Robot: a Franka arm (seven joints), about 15 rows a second.
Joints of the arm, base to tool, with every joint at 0 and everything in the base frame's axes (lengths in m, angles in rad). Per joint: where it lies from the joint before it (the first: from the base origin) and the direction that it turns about. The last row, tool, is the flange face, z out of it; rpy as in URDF.
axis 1: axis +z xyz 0 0 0.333
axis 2: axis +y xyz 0 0 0
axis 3: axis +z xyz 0 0 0.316
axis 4: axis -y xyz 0.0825 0 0
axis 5: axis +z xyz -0.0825 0 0.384
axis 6: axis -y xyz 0 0 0
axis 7: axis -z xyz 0.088 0 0
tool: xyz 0 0 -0.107 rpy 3.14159 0 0
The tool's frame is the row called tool.
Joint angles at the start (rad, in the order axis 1, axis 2, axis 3, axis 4, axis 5, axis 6, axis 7):
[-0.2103 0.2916 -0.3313 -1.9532 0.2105 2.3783 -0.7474]
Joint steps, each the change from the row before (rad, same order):
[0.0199 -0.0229 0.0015 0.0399 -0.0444 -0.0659 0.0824]
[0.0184 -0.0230 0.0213 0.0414 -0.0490 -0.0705 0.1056]
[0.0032 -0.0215 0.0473 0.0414 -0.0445 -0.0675 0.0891]
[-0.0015 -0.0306 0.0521 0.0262 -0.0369 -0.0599 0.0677]
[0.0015 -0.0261 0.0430 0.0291 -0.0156 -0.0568 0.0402]
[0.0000 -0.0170 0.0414 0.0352 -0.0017 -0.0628 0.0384]
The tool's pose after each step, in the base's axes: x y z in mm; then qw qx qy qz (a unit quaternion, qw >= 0). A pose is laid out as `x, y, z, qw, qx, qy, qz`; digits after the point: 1 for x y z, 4 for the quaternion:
550.0, -299.0, 376.8, 0.0225, 0.9966, 0.0293, 0.0739
563.0, -277.7, 401.7, 0.0240, 0.9975, 0.0130, 0.0654
576.3, -251.0, 425.8, 0.0254, 0.9979, 0.0064, 0.0587
583.6, -223.3, 449.7, 0.0268, 0.9981, 0.0064, 0.0544
588.7, -198.1, 473.3, 0.0243, 0.9982, 0.0115, 0.0536
592.9, -174.0, 494.1, 0.0167, 0.9985, 0.0131, 0.0501

